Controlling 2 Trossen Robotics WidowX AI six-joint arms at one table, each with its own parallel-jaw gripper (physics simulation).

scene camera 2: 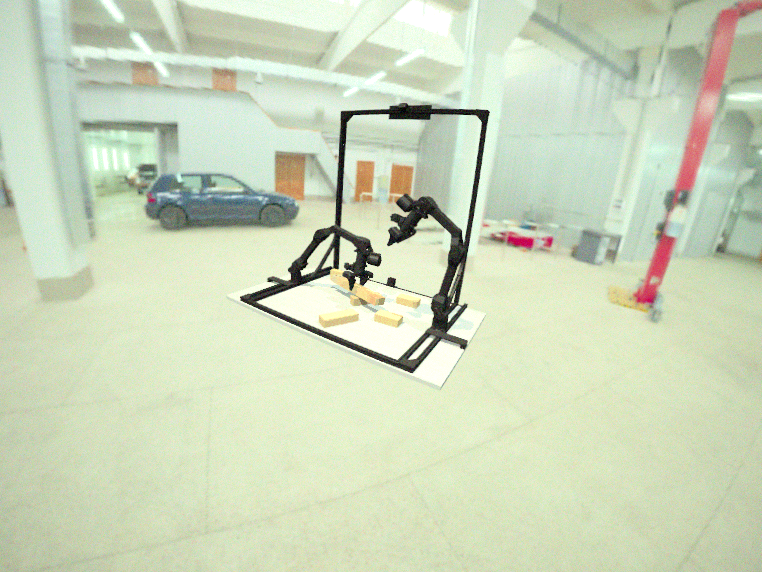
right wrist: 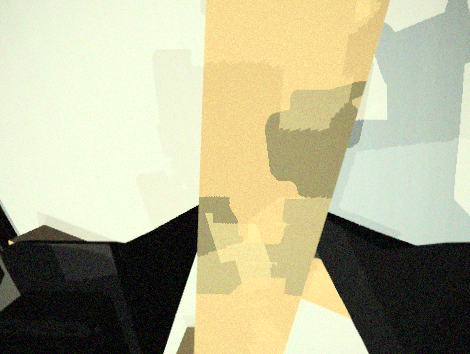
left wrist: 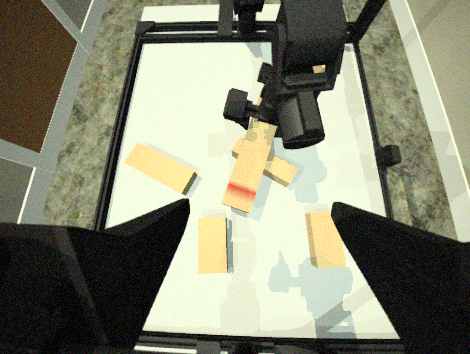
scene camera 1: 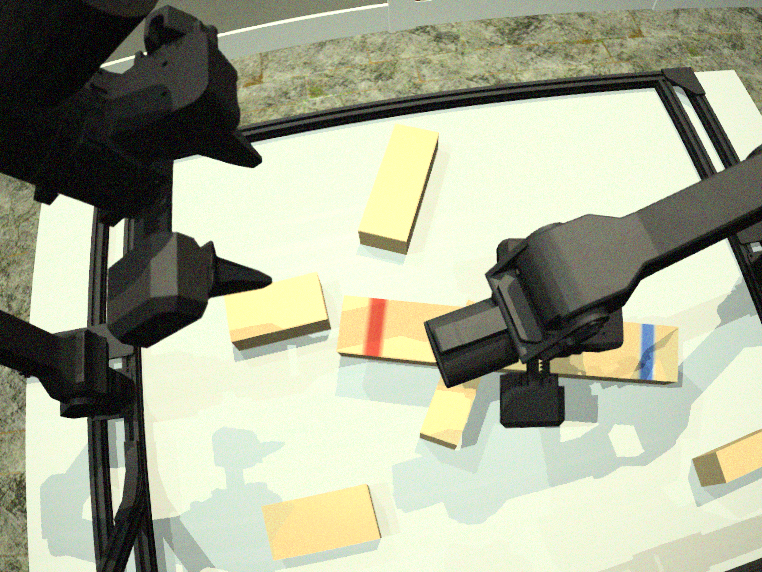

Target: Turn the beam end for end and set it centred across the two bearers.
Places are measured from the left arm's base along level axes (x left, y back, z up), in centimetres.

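Pixels of known places: left gripper, fingertip midpoint: (scene camera 2: 392,244) (left wrist: 260,206) (scene camera 1: 262,219); right gripper, fingertip midpoint: (scene camera 2: 355,289) (right wrist: 253,211) (left wrist: 259,132); left arm's base at its link origin: (scene camera 2: 439,327) (scene camera 1: 111,394); right arm's base at its link origin: (scene camera 2: 295,280) (left wrist: 246,28).
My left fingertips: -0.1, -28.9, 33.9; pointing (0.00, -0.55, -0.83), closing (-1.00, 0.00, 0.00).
Ahead of a thing's pixels: the offset from my left fingertips to its top centre, as dx, dy, dz. "spot": to the spot under its first point.
The long wooden beam {-3.3, -20.8, -26.2} (scene camera 1: 403,329) (scene camera 2: 370,296) (left wrist: 248,165) (right wrist: 250,150) has a red band near its left end and a blue band near its right end in scene camera 1. My right gripper (scene camera 1: 534,363) (left wrist: 259,132) (right wrist: 253,211) is shut on it near its middle. Its shadow lies offset, so it appears raised off the table. A narrow block {-4.6, -14.9, -31.4} (scene camera 1: 452,412) (left wrist: 282,170) lies crosswise beneath it; contact cannot be told. My left gripper (scene camera 1: 264,221) (left wrist: 260,206) is open and empty, high above the table. Which blocks are the two bearers cannot be told.
A long block {+22.3, -12.7, -32.0} (scene camera 1: 403,178) (scene camera 2: 338,317) (left wrist: 160,167) lies at the top in scene camera 1. Short blocks lie at the left (scene camera 1: 280,307) (left wrist: 212,245) and bottom {spot: -18.9, +3.3, -32.0} (scene camera 1: 323,523) (left wrist: 327,240); another block {-22.6, -47.1, -29.5} (scene camera 1: 738,458) meets the right edge. A black frame (scene camera 1: 455,101) borders the table.
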